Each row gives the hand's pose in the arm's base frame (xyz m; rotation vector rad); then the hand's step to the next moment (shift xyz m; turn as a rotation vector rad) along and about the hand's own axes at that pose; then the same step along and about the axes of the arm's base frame.
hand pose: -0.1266 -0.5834 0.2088 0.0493 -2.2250 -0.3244
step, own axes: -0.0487 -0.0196 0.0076 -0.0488 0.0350 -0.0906
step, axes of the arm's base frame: 0.0231 -0.0101 -0.0467 0.1035 0.0215 0.0252
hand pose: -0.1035 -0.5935 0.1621 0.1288 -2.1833 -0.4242
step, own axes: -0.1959 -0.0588 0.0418 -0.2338 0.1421 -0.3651
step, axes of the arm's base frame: 0.0819 0.0030 -0.1920 0.4398 0.0966 0.0736
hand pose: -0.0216 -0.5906 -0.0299 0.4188 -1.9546 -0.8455
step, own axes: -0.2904 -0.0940 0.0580 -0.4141 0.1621 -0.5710
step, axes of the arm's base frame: 0.0923 0.1287 -0.2673 0.7093 0.1375 0.0423
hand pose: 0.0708 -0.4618 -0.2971 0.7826 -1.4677 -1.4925
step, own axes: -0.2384 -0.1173 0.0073 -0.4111 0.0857 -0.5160
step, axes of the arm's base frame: 0.0750 0.2077 -0.1479 0.6470 0.1525 -0.0268
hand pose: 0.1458 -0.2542 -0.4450 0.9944 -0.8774 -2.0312
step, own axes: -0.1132 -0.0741 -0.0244 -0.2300 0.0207 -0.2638
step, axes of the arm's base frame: 0.0511 0.1242 -0.0296 0.3332 0.1061 -0.0250
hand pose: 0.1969 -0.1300 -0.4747 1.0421 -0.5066 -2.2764
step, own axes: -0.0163 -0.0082 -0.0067 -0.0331 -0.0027 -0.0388
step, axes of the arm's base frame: 0.0110 0.0160 0.0004 0.0466 0.0195 -0.0072
